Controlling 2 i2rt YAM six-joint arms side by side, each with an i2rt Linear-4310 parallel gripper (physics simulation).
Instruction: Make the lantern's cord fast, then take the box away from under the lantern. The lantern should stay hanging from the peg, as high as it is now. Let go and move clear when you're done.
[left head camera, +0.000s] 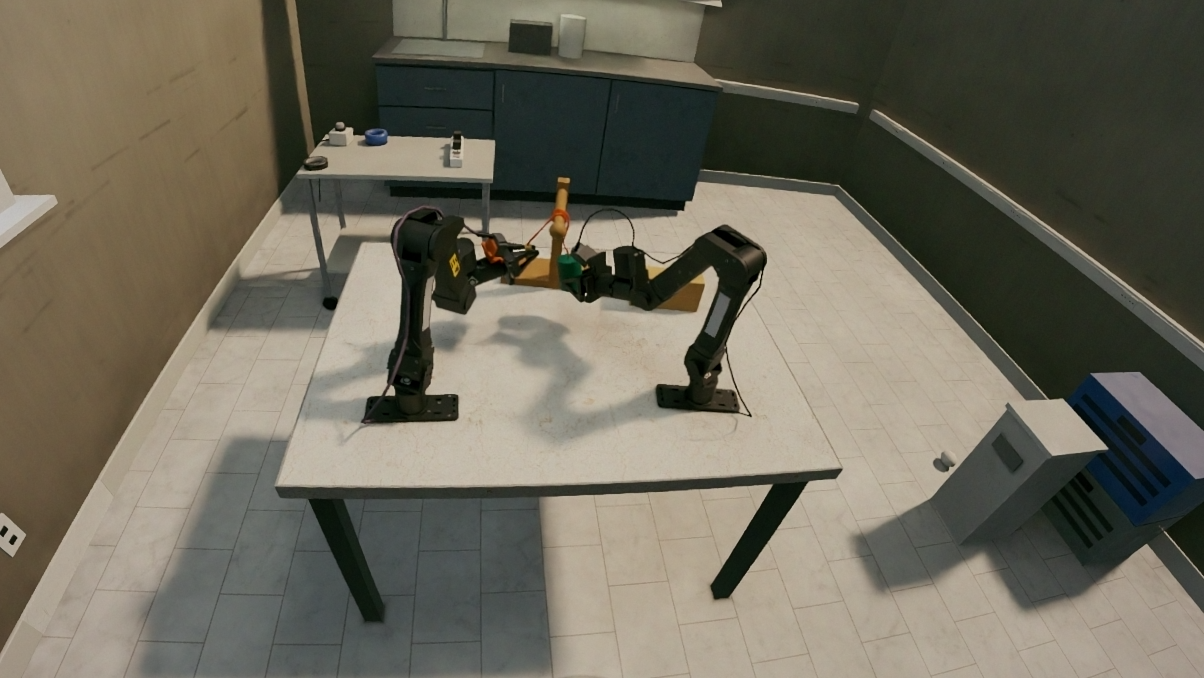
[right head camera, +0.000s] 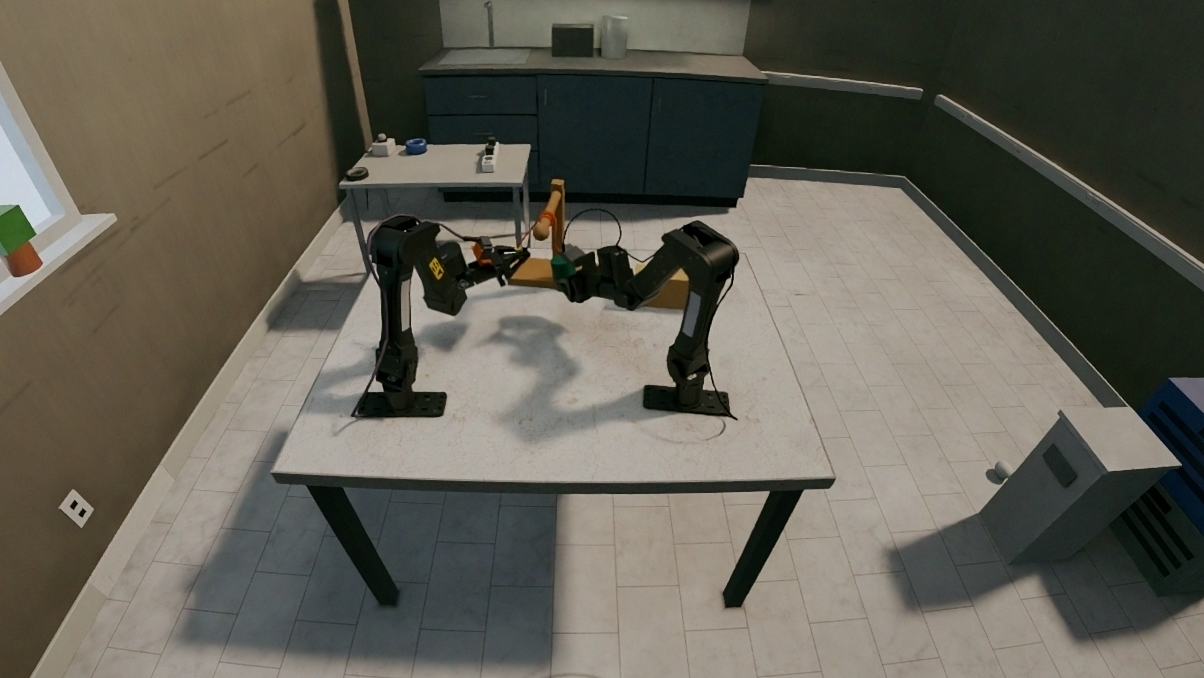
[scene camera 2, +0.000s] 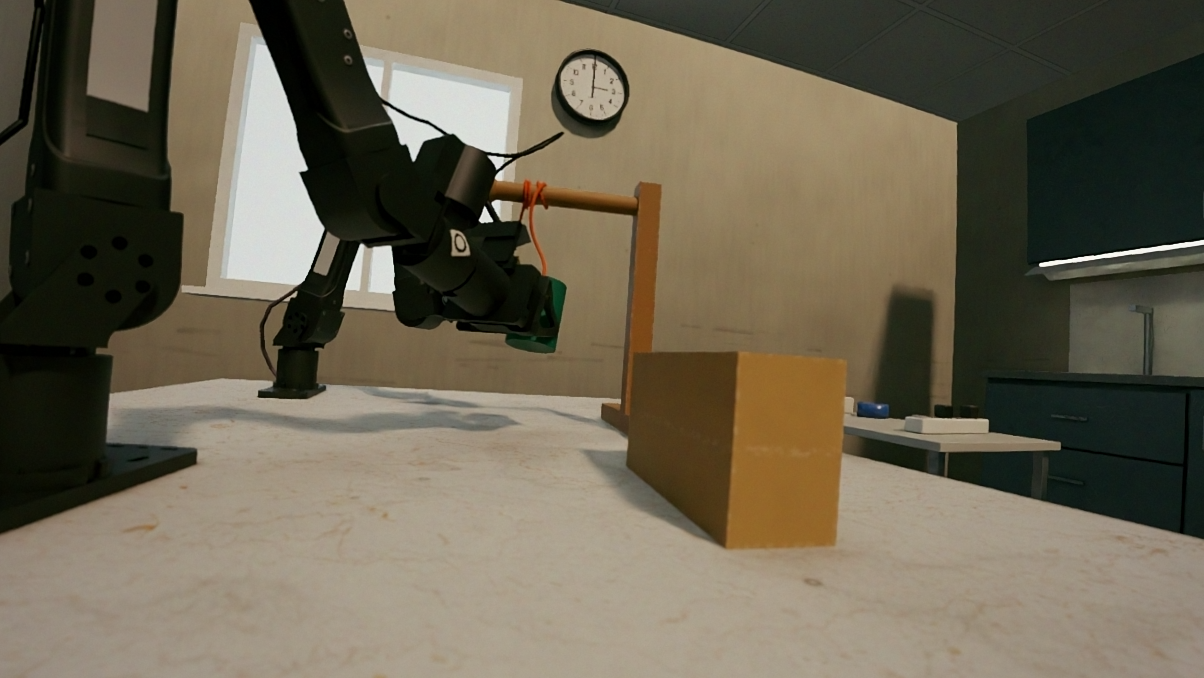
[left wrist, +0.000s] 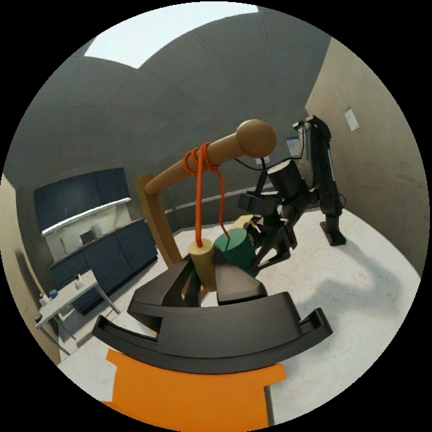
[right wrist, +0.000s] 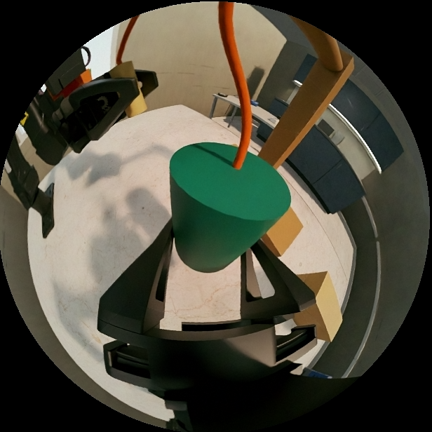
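Pixels of known places: left gripper, between the fingertips: (left head camera: 537, 249) (right head camera: 529, 251); right gripper, between the fingertips: (left head camera: 569, 278) (right head camera: 564, 279) (scene camera 2: 535, 330); left arm's base, origin of its link: (left head camera: 412, 409) (right head camera: 403, 405) (scene camera 2: 295, 393); right arm's base, origin of its link: (left head camera: 697, 399) (right head camera: 686, 401) (scene camera 2: 26, 496).
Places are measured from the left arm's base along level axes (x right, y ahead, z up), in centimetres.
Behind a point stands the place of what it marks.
Note:
The green lantern (left head camera: 570, 267) {x 37.1, y 29.8, z 17.3 cm} (right head camera: 561, 266) {x 36.9, y 29.9, z 17.8 cm} (scene camera 2: 559, 298) {x 39.8, y 34.5, z 16.1 cm} (left wrist: 235, 247) (right wrist: 225, 200) is above the table, tilted between the fingers of my right gripper (right wrist: 210, 226), which is shut on it. The orange cord (scene camera 2: 540, 244) {x 35.5, y 32.5, z 23.0 cm} (left wrist: 199, 200) (right wrist: 242, 100) has several turns around the wooden peg (scene camera 2: 589, 200) {x 35.9, y 38.6, z 29.7 cm} (left wrist: 225, 147). Its lantern side curves slackly; its other side runs straight to a tan wooden handle (left wrist: 201, 255) (right wrist: 137, 104). My left gripper (left head camera: 534, 250) {x 28.9, y 32.3, z 20.8 cm} (right head camera: 524, 252) {x 28.9, y 32.3, z 20.8 cm} is shut on that handle, beside the peg's ball end. The brown box (left head camera: 686, 290) {x 71.7, y 34.8, z 7.2 cm} (scene camera 2: 783, 454) {x 76.9, y 36.9, z 4.9 cm} (right wrist: 325, 305) stands on the table, right of the lantern in the head views.
The peg's upright post (scene camera 2: 642, 294) {x 37.5, y 46.2, z 18.1 cm} (right wrist: 307, 117) stands on a wooden base (left head camera: 529, 271) {x 29.4, y 50.3, z 2.5 cm} (right wrist: 285, 230) behind the grippers in the head views. The arms stand on the large table (left head camera: 556, 459) {x 29.8, y -15.0, z 0.0 cm}. A small side table (left head camera: 404, 164) holds a blue ring and other items behind, at the left.

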